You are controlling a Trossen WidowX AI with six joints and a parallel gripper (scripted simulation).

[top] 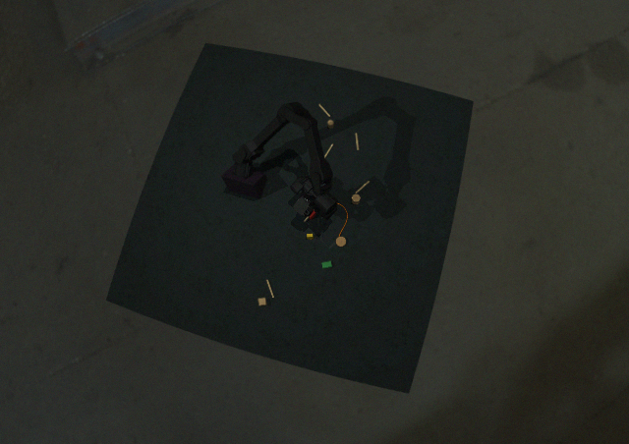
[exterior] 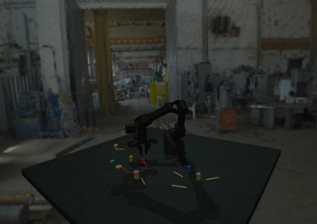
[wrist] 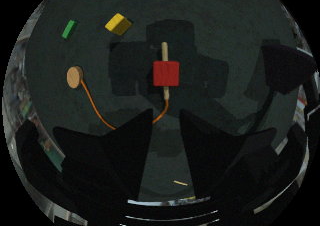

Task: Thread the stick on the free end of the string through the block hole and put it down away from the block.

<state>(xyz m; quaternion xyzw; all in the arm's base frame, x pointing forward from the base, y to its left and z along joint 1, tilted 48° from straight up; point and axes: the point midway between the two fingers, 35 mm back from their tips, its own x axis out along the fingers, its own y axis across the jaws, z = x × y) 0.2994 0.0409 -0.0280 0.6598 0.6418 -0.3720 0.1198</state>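
Now: the thin stick 10 mm behind my gripper tip, 10 mm to the right of it and 60 mm below it. The rest, counted from my gripper tip: yellow block (20 mm ahead, 110 mm to the right, 50 mm below); red block (10 mm behind, 30 mm to the right, 50 mm below); wooden cylinder (130 mm ahead, 90 mm to the left, 50 mm below).
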